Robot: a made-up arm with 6 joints. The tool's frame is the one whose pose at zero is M. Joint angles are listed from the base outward.
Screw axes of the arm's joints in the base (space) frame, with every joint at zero. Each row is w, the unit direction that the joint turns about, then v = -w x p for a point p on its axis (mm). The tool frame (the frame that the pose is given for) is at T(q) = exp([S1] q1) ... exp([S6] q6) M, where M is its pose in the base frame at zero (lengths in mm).
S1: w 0 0 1 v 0 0 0
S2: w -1 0 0 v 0 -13 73
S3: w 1 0 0 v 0 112 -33
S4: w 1 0 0 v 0 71 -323
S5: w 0 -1 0 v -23 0 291
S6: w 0 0 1 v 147 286 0
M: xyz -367 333 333 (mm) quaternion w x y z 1 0 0 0
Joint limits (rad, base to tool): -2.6..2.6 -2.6..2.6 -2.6..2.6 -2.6..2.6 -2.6..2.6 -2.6..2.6
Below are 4 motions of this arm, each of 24 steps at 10 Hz.
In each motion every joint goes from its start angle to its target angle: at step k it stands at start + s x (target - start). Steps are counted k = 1, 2, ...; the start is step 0. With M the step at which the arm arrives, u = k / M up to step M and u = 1 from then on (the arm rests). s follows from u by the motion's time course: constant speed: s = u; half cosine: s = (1 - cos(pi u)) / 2; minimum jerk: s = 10 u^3 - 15 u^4 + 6 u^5.
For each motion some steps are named. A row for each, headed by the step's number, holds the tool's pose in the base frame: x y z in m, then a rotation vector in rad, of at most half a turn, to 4 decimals.
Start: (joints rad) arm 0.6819 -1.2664 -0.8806 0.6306 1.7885 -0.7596
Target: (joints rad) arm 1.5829 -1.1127 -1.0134 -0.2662 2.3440 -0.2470
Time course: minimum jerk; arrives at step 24
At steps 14, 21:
14: -0.5124 -0.4621 -0.2357 1.6953 -1.3083 0.2354
21: -0.2316 -0.5292 -0.3492 1.9080 -1.5766 0.7894

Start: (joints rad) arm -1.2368 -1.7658 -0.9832 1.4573 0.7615 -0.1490
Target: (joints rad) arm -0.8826 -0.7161 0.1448 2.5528 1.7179 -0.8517
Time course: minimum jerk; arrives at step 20
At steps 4, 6, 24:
4: -0.0976 0.5797 0.0716 1.9873 -1.6828 -1.5766
6: -0.1124 0.5905 0.0872 -2.1021 1.5614 1.5861
24: -0.2812 0.6188 0.3062 -1.4860 -0.2123 0.9571

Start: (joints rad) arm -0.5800 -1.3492 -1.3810 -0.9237 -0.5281 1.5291
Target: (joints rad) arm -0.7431 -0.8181 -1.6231 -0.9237 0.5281 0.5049
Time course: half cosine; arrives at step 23
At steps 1, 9, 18, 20, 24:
1: -0.0283 0.4544 0.3241 -0.0457 1.0673 0.6036
9: -0.0791 0.6064 0.1649 -0.6227 1.0572 0.3764
18: -0.2195 0.6387 -0.1165 -1.4557 0.7601 0.2557
20: -0.2399 0.6276 -0.1421 -1.5373 0.7002 0.2686
24: -0.2518 0.6202 -0.1555 -1.5814 0.6635 0.2791

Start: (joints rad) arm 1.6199 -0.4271 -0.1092 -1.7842 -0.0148 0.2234
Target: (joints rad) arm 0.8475 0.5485 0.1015 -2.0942 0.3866 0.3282
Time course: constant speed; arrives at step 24
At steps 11, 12, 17, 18, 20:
11: -0.6656 -0.2854 -0.0099 -1.8247 -1.1290 1.1305
12: -0.6729 -0.2710 -0.0258 -1.8803 -1.1232 1.1063
17: -0.6976 -0.1991 -0.0995 -2.1669 -1.0578 1.0012
18: -0.7006 -0.1851 -0.1129 -2.2254 -1.0371 0.9837
20: -0.7047 -0.1576 -0.1383 -2.3427 -0.9874 0.9524

